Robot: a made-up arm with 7 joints. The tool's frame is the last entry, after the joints.
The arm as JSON. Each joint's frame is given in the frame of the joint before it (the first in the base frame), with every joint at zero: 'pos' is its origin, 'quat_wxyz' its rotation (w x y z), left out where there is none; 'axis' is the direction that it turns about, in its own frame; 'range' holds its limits. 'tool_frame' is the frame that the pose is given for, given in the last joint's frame.
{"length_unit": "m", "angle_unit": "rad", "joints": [
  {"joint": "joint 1", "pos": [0.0, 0.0, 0.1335], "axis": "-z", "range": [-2.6, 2.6]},
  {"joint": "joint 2", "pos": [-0.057, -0.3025, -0.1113], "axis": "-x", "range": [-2.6, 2.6]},
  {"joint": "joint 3", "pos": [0.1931, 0.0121, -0.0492], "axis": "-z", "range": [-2.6, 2.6]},
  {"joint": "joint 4", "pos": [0.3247, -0.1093, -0.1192], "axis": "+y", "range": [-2.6, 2.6]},
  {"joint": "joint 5", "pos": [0.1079, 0.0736, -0.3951], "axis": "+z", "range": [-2.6, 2.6]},
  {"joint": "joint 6", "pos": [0.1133, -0.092, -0.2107], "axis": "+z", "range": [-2.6, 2.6]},
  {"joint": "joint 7", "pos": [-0.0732, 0.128, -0.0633], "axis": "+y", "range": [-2.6, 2.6]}
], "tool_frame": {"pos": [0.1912, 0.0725, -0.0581]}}
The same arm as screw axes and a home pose.
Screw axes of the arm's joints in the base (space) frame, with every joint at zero. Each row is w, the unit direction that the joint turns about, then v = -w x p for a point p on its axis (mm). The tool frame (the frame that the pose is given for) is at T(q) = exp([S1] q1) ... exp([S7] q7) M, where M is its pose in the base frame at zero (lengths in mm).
S1 = (0, 0, -1, 0.0, 0.0, 0.0)
S2 = (-1, 0, 0, 0.0, -22.2, -302.5)
S3 = (0, 0, -1, 290.4, 136.1, 0.0)
S4 = (0, 1, 0, 146.2, 0.0, 460.8)
S5 = (0, 0, 1, -326.1, -568.7, 0.0)
S6 = (0, 0, 1, -418.1, -682.0, 0.0)
S7 = (0, 1, 0, 815.3, 0.0, 608.8)
M: xyz 800.0 -217.6 -873.4 (mm) rpy 0.00 0.00 0.00 (deg, as in URDF)
Joint limits (deg, base to tool): -148.97..148.97 -148.97..148.97 -148.97..148.97 -148.97..148.97 -148.97..148.97 -148.97..148.97 -148.97..148.97

